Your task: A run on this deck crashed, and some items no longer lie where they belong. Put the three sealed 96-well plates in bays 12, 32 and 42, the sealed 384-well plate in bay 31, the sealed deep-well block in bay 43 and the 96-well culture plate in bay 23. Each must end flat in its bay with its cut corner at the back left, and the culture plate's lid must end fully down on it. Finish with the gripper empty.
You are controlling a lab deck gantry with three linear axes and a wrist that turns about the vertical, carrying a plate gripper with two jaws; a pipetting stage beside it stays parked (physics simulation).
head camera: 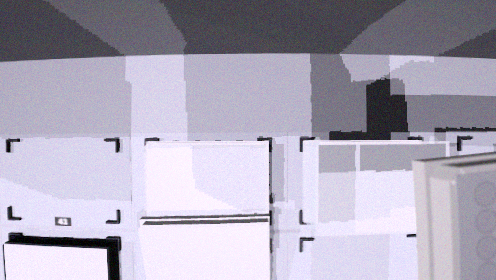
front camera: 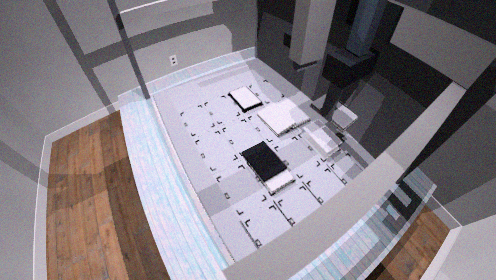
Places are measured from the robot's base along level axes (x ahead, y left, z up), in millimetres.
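Pixels of known places: gripper, between the fingertips: (front camera: 334,111); robot's base, origin of its link: (front camera: 181,114).
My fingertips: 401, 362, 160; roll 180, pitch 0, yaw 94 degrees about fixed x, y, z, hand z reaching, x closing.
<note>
For each thing: its top centre in the pictures, then the offset to it from my fingertips, as dx, dy, dz. "*": a spot on its surface instead.
- sealed deep-well block, centre of its top: (head camera: 385,188) (front camera: 322,134) -9, +2, -119
- sealed 384-well plate, centre of its top: (front camera: 244,96) -337, -105, -146
- black lid, centre of its top: (front camera: 264,158) -48, -212, -138
- white culture plate, centre of its top: (front camera: 271,169) -9, -212, -146
- bay 41 label, a spot on its surface: (head camera: 63,221) * -336, -44, -160
My gripper (front camera: 343,119) is shut on a sealed 96-well plate (front camera: 346,114) (head camera: 472,215), raised beyond bay 43; the head view shows part of it, with round wells. The sealed deep-well block (front camera: 320,136) (head camera: 385,197) stands at bay 43, shifted slightly right. One sealed 96-well plate (head camera: 225,170) lies in bay 42. Another (front camera: 280,120) (head camera: 205,255) overlaps its front edge and reaches towards bay 32. The sealed 384-well plate (front camera: 245,97) (head camera: 52,260), black with a white top, is at bay 31. A black lid (front camera: 264,159) lies off-centre on the white culture plate (front camera: 280,183) around bay 23. Cut corners cannot be made out.
The parked pipetting stage (front camera: 311,32) hangs behind the deck. Black corner brackets mark the bays, with the bay 41 label (head camera: 63,221) at the back left. A pale rail (front camera: 350,210) crosses the front right, and a dark post (front camera: 131,55) stands at the left.
</note>
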